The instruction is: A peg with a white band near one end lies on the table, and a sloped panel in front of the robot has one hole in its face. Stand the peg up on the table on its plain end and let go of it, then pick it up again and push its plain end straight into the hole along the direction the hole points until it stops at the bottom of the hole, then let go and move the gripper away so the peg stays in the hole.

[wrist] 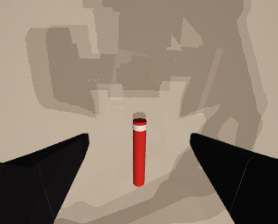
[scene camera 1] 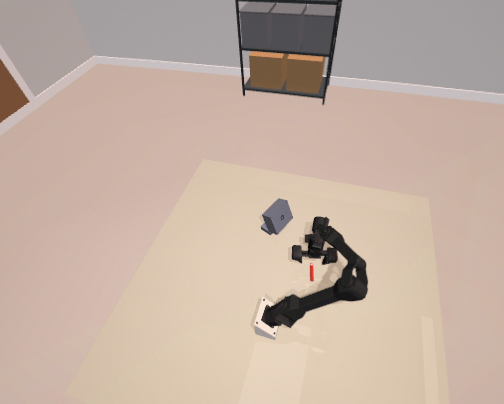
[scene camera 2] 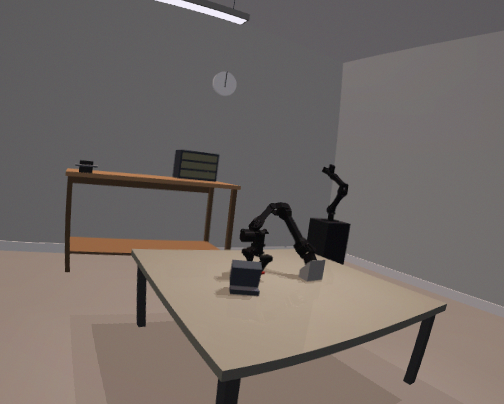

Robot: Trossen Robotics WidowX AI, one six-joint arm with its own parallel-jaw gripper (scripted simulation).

Labels:
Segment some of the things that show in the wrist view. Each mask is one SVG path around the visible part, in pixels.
The gripper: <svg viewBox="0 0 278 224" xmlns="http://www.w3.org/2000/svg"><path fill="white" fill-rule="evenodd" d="M191 133L189 144L201 168L203 168L209 178L208 180L210 180L226 210L230 213L229 215L234 224L278 224L278 158L254 153L209 136ZM88 133L73 138L70 137L45 149L20 156L14 160L4 163L0 162L0 224L54 224L54 220L57 218L57 214L66 199L66 195L72 186L72 182L80 169L90 145Z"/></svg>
A red peg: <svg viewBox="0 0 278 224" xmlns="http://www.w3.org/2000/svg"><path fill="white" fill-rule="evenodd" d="M136 118L133 120L133 185L142 186L145 183L147 120Z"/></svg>

